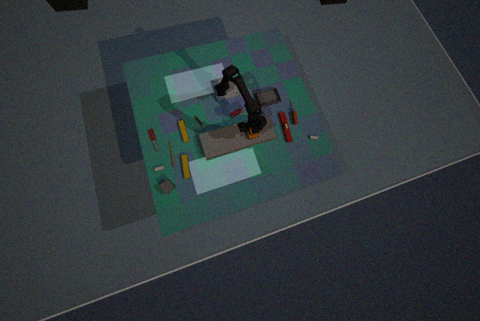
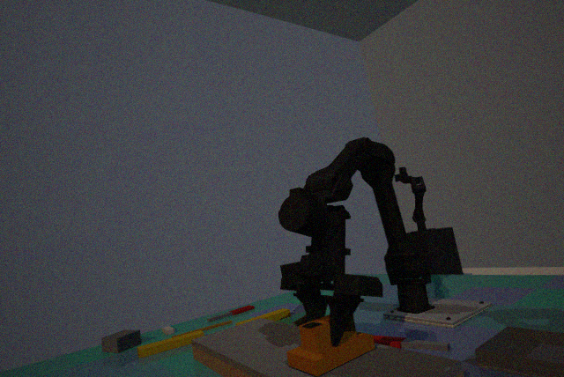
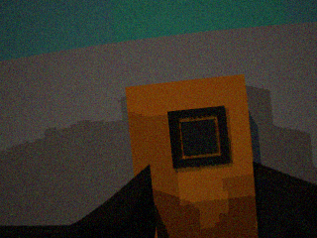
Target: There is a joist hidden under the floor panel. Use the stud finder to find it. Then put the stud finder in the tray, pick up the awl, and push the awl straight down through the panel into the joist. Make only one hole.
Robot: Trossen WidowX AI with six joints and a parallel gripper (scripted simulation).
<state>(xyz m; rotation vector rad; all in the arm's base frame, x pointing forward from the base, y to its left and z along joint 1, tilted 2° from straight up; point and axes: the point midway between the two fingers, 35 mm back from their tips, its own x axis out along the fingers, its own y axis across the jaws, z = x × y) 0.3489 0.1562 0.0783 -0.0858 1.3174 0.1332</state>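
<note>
The grey tray lies 26 cm behind my gripper tip, 19 cm to the left of it and 5 cm below it. From my gripper tip the other things lie so: stud finder 2 cm above; red level 1 cm behind, 27 cm to the left, 5 cm below; brown-handled awl 12 cm behind, 34 cm to the right, 6 cm below.
</note>
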